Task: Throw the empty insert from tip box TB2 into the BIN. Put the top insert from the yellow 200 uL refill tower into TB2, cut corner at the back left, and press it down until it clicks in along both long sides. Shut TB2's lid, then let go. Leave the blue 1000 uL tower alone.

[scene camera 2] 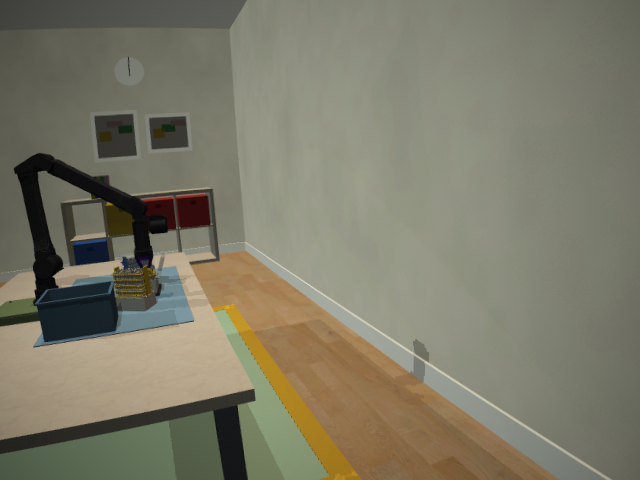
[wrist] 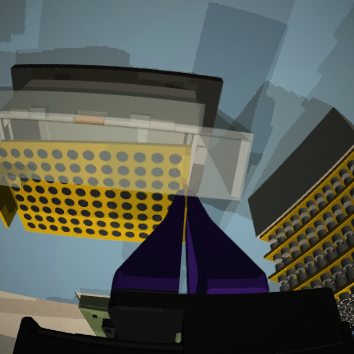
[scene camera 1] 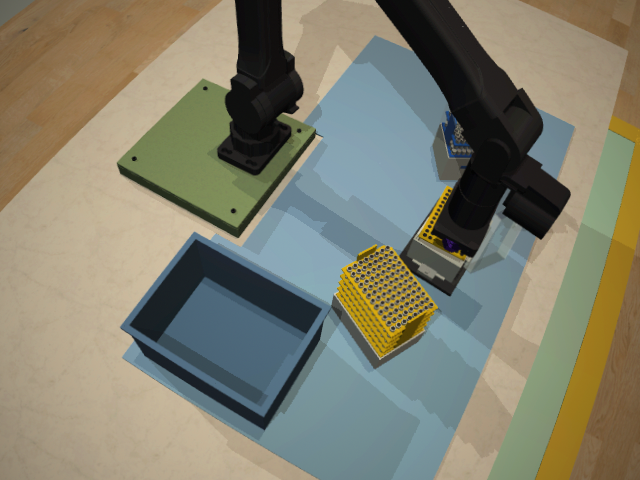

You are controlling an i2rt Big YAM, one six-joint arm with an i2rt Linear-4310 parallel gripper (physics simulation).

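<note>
My gripper (scene camera 1: pixel 450 244) (scene camera 2: pixel 144 261) (wrist: pixel 184 197) is shut on the thin right edge of the empty yellow insert (scene camera 1: pixel 435 222) (wrist: pixel 100 200), at the end of TB2. The insert stands up out of TB2 (scene camera 1: pixel 433 261) (wrist: pixel 197 162) on the side near the wrist camera; the arm hides part of it. TB2's clear lid (scene camera 1: pixel 493 245) (wrist: pixel 225 165) is open; the insert shows partly through it in the wrist view. The yellow refill tower (scene camera 1: pixel 387 289) (scene camera 2: pixel 131 281) (wrist: pixel 315 220) holds stacked tipped inserts. The dark blue BIN (scene camera 1: pixel 227 330) (scene camera 2: pixel 80 315) has nothing visible inside.
The blue 1000 uL tower (scene camera 1: pixel 448 160) (scene camera 2: pixel 125 262) stands behind TB2, partly hidden by the arm. The yellow tower is between the BIN and TB2. The arm's base is on a green plate (scene camera 1: pixel 170 144) behind the BIN. A blue mat (scene camera 1: pixel 356 413) lies under the boxes.
</note>
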